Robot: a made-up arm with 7 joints.
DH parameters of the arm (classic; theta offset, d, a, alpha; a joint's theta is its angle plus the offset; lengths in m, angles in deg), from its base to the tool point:
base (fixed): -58.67 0 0.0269 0
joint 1: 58.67 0.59 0.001 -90
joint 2: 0 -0.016 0.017 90
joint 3: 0 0.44 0.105 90
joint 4: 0 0.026 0.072 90
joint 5: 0 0.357 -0.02 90
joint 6: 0 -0.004 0.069 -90
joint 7: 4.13 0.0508 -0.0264 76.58
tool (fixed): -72.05 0.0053 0 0
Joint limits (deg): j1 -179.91..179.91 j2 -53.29..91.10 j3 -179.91..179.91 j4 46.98..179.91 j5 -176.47..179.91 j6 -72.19..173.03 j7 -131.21..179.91
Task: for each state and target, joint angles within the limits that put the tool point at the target. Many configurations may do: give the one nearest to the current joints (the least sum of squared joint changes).
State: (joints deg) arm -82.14 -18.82 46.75 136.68 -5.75 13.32 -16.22
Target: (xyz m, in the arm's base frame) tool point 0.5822 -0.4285 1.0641
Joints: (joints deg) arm -57.70 29.56 46.15 122.62 -5.68 17.57 -16.54
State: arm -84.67 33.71 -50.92 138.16 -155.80 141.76 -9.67
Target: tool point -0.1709 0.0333 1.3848
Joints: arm -93.43 -6.25 -60.43 147.47 -151.25 153.23 -8.49
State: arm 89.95 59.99 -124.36 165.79 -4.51 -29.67 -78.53
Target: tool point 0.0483 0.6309 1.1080
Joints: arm 90.41 55.66 -124.60 166.96 -4.13 -31.63 -78.78
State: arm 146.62 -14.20 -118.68 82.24 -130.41 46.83 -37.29
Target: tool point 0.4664 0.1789 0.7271
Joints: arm 152.46 -14.55 -125.01 46.98 -134.76 20.77 -30.23
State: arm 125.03 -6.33 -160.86 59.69 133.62 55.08 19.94
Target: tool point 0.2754 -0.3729 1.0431
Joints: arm 116.57 11.81 -172.48 65.00 134.40 54.76 20.02
